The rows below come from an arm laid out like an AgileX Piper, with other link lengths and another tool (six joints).
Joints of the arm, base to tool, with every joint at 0 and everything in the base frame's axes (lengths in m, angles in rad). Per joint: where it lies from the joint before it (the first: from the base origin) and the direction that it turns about. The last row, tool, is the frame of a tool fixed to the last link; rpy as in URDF.
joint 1: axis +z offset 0 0 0.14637
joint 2: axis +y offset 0 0 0
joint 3: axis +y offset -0.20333 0 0.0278
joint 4: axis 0.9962 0 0.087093 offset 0.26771 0 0.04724
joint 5: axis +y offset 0 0 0
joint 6: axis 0.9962 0 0.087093 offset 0.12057 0 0.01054
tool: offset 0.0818 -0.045 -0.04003 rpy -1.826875 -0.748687 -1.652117
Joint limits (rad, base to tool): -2.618..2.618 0..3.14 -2.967..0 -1.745..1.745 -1.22..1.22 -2.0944..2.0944
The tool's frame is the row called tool.
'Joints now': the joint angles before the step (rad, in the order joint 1, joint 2, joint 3, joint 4, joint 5, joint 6). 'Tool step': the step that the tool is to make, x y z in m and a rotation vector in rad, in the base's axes. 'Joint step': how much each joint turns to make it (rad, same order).
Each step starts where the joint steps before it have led.
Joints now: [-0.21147, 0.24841, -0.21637, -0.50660, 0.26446, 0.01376]
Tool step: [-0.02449, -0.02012, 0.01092, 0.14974, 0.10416, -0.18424]
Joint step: [-0.02821, 0.13306, -0.21251, 0.00530, 0.26853, 0.11047]
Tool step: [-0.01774, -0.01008, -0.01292, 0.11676, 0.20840, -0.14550]
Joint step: [-0.00741, 0.20770, -0.17572, 0.00468, 0.24348, 0.05234]
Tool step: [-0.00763, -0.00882, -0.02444, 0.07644, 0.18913, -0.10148]
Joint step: [-0.02951, 0.20724, -0.09583, 0.00240, 0.11486, 0.02832]
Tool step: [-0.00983, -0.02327, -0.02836, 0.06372, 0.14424, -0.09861]
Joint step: [-0.12201, 0.19651, -0.06172, 0.03581, 0.00887, -0.04044]
